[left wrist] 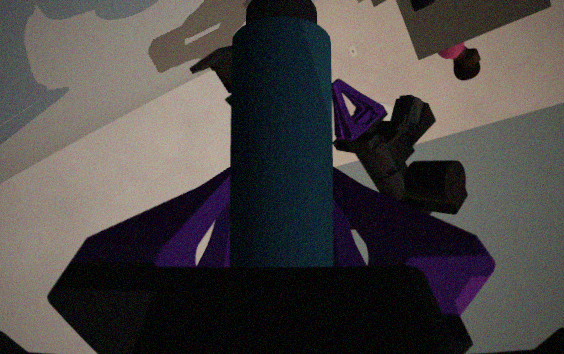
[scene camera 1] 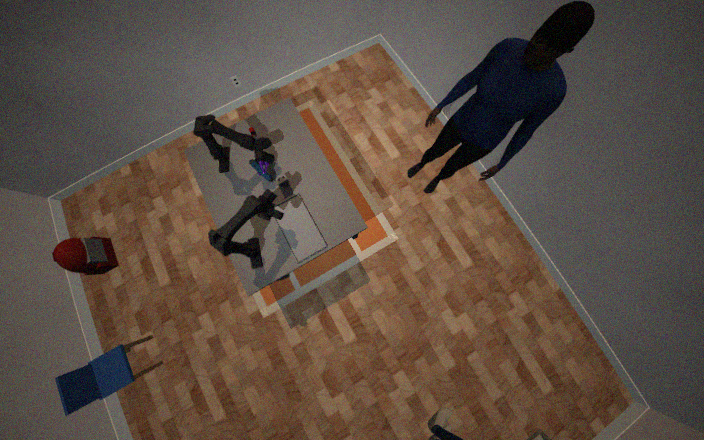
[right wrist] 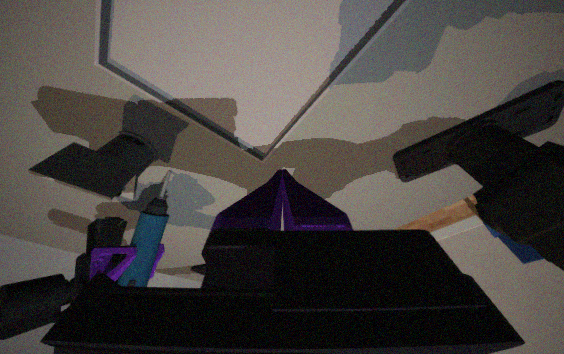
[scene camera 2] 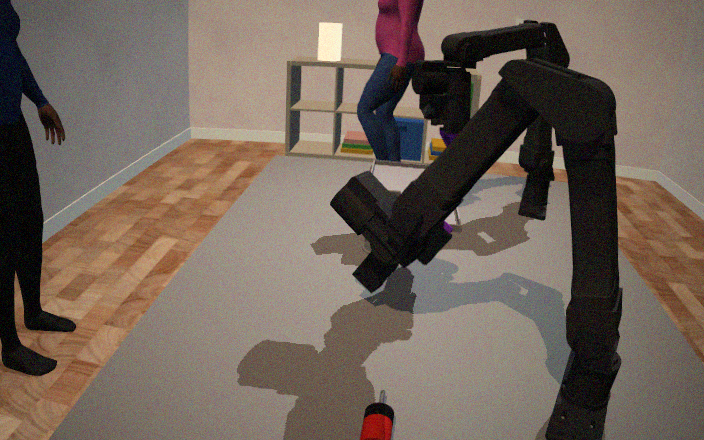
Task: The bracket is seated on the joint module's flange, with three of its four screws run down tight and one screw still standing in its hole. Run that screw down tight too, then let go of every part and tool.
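Places are measured from the left arm's base along level axes (x ahead, y left, z up), in metres.
Pixels of known places: left gripper, fingertip midpoint: [left wrist: 281, 177] [scene camera 1: 262, 174] [right wrist: 150, 249]; right gripper, fingertip midpoint: [left wrist: 334, 81] [right wrist: 282, 176]; left arm's base, origin of the base link: [scene camera 1: 224, 159] [scene camera 2: 582, 398]; right arm's base, origin of the base link: [left wrist: 221, 53] [scene camera 1: 255, 252] [right wrist: 465, 139] [scene camera 2: 533, 204].
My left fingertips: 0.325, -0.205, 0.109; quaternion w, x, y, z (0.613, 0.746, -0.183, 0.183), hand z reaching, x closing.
Ahead of a thing's pixels: the offset from my left fingertips to its top centre, as dx, dy, dz.
A blue power screwdriver [scene camera 1: 255, 165] [left wrist: 282, 125] [right wrist: 150, 232] is clamped in my left gripper [left wrist: 281, 177] [right wrist: 150, 249], whose purple fingers press on both sides of its body. Its silver bit {+0.046, -0.031, -0.069} [right wrist: 164, 186] shows in the right wrist view, beside the bracket in the picture; contact cannot be told. The dark bracket plate [right wrist: 92, 167] is at the left of the right wrist view, with the joint module {+0.117, -0.038, -0.045} [right wrist: 137, 141] partly hidden behind it. The screws cannot be made out. My right gripper [left wrist: 334, 81] [right wrist: 282, 176] is shut and empty, its fingertips together, above the table and apart from the bracket.
A pale tray with a thin dark rim {+0.190, -0.359, -0.093} [scene camera 1: 312, 219] [right wrist: 327, 84] lies on the table near the right arm. A red-handled screwdriver {-0.100, +0.380, -0.075} [scene camera 1: 252, 130] [scene camera 2: 376, 425] lies by the left arm. A person in blue [scene camera 1: 519, 98] stands beyond the table.
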